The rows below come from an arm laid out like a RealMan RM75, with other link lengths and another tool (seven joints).
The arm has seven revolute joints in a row. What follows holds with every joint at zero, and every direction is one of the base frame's.
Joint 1 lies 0.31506 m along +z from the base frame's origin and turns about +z.
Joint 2 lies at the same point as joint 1 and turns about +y.
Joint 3 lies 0.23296 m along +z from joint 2 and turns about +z.
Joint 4 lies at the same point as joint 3 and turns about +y.
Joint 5 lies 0.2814 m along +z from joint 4 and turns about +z.
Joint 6 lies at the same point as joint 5 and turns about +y.
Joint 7 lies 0.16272 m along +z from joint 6 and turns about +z.
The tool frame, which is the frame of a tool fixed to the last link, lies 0.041 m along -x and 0.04 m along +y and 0.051 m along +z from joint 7; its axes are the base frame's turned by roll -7.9, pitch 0 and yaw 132 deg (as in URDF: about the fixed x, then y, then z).
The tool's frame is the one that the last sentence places.
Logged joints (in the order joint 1, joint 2, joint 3, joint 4, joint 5, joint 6, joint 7), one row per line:
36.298, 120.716, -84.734, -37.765, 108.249, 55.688, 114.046
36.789, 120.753, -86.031, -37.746, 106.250, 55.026, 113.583
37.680, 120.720, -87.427, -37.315, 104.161, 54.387, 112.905
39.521, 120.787, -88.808, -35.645, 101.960, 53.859, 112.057
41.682, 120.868, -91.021, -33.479, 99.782, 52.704, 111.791
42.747, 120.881, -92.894, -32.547, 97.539, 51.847, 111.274
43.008, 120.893, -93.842, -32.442, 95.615, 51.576, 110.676
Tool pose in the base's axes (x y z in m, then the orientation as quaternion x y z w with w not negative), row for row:
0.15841, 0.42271, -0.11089, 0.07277, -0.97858, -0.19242, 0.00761
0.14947, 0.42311, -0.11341, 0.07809, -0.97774, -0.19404, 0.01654
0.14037, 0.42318, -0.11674, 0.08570, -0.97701, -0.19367, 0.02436
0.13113, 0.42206, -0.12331, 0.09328, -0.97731, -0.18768, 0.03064
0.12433, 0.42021, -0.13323, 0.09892, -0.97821, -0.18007, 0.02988
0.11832, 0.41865, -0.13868, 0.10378, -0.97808, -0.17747, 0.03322
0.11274, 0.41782, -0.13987, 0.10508, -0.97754, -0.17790, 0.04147
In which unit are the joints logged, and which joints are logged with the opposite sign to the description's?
The joints are logged in degrees. Opposite sign: joint 5, joint 6.
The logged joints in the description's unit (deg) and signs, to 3 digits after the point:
36.298, 120.716, -84.734, -37.765, -108.249, -55.688, 114.046
36.789, 120.753, -86.031, -37.746, -106.250, -55.026, 113.583
37.680, 120.720, -87.427, -37.315, -104.161, -54.387, 112.905
39.521, 120.787, -88.808, -35.645, -101.960, -53.859, 112.057
41.682, 120.868, -91.021, -33.479, -99.782, -52.704, 111.791
42.747, 120.881, -92.894, -32.547, -97.539, -51.847, 111.274
43.008, 120.893, -93.842, -32.442, -95.615, -51.576, 110.676

